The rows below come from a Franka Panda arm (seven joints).
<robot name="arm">
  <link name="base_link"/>
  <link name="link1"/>
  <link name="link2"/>
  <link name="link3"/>
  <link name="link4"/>
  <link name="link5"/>
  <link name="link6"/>
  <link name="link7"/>
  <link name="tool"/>
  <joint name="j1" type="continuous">
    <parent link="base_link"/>
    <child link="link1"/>
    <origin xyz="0 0 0.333"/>
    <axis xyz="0 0 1"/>
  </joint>
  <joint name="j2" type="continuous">
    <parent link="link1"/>
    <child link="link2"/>
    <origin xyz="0 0 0"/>
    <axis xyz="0 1 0"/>
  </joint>
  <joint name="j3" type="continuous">
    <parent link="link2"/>
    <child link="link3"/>
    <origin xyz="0 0 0.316"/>
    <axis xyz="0 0 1"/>
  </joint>
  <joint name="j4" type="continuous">
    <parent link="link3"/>
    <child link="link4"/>
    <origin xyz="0.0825 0 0"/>
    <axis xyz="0 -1 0"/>
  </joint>
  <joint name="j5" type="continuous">
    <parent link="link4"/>
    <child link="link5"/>
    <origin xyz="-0.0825 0 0.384"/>
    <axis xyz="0 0 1"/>
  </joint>
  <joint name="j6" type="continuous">
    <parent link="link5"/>
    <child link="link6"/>
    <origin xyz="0 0 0"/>
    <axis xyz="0 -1 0"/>
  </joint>
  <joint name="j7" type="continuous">
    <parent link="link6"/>
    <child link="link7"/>
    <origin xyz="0.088 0 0"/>
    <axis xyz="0 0 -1"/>
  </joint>
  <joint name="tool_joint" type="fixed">
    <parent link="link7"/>
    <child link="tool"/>
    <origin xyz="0 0 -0.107" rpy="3.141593 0 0"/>
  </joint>
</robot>
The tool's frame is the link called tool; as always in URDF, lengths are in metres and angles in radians. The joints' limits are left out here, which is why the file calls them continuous.
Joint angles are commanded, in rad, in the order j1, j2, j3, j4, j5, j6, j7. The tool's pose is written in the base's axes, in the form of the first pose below.
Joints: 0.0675 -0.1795 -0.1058 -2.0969 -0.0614 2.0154 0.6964
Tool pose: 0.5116, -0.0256, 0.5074, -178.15, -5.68, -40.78
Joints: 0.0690 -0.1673 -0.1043 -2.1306 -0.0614 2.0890 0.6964
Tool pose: 0.5155, -0.0232, 0.4921, -177.15, -6.92, -40.52
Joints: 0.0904 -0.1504 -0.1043 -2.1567 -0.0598 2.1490 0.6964
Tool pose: 0.5195, -0.0113, 0.4768, -176.48, -7.64, -39.26
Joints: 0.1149 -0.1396 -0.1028 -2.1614 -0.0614 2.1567 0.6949
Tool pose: 0.5210, 0.0024, 0.4697, -176.88, -7.39, -37.57
